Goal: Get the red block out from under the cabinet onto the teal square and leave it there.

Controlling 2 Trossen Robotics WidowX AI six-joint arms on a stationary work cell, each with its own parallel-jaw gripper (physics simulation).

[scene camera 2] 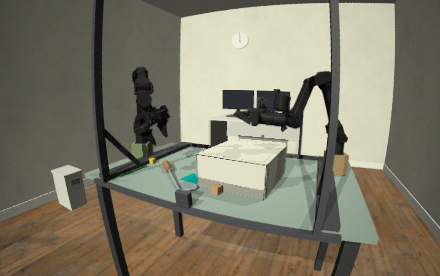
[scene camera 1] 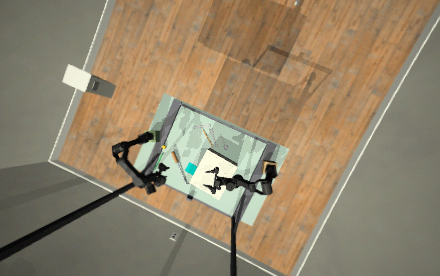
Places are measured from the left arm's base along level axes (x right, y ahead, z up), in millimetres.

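Pixels of known places: left gripper, fingertip midpoint: (scene camera 2: 161, 141) (scene camera 1: 168, 172); right gripper, fingertip midpoint: (scene camera 2: 234, 113) (scene camera 1: 203, 178); left arm's base, origin of the base link: (scene camera 2: 141, 142) (scene camera 1: 149, 136); right arm's base, origin of the base link: (scene camera 2: 336, 152) (scene camera 1: 270, 168).
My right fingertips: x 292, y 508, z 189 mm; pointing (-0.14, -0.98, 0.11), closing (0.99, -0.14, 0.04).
For each thing: its middle in the pictures, then the offset to it from my right fingertips. "spot": a spot on its surface instead.
- white cabinet, body centre: (scene camera 2: 245, 164) (scene camera 1: 214, 172) dy +50, dx +15, dz -214 mm
- teal square, surface spot: (scene camera 2: 189, 178) (scene camera 1: 188, 169) spot: dy -191, dx +9, dz -281 mm
- hooked tool with a wooden handle, body centre: (scene camera 2: 177, 173) (scene camera 1: 182, 167) dy -245, dx -11, dz -269 mm
- orange-brown block, body centre: (scene camera 2: 216, 189) dy -70, dx +153, dz -267 mm
- yellow block, body centre: (scene camera 2: 152, 160) (scene camera 1: 164, 146) dy -418, dx -194, dz -269 mm
- green stick, body centre: (scene camera 2: 133, 170) (scene camera 1: 158, 161) dy -477, dx -56, dz -278 mm
- dark block, body centre: (scene camera 2: 183, 198) (scene camera 1: 189, 198) dy -177, dx +263, dz -250 mm
The white cabinet (scene camera 1: 227, 165) (scene camera 2: 230, 171) stands on the table. The teal square (scene camera 1: 190, 168) (scene camera 2: 189, 178) lies flat beside it, with no block showing on it. The red block does not show in either view; the space under the cabinet is hidden. A hooked tool with a wooden handle (scene camera 1: 174, 157) (scene camera 2: 167, 166) lies on the table left of the square, its curved metal end near the square's front side in scene camera 2. My left gripper (scene camera 1: 167, 175) (scene camera 2: 167, 122) is open, raised above the table and apart from the tool. My right gripper (scene camera 1: 207, 180) (scene camera 2: 238, 115) is open and empty above the cabinet.
An orange-brown block (scene camera 2: 216, 189) sits at the cabinet's front. A yellow block (scene camera 1: 163, 147) (scene camera 2: 152, 161) and a green stick (scene camera 1: 159, 161) (scene camera 2: 133, 171) lie at the left. A dark block (scene camera 1: 190, 197) (scene camera 2: 183, 198) is at the front edge. Dark posts and rails frame the table.
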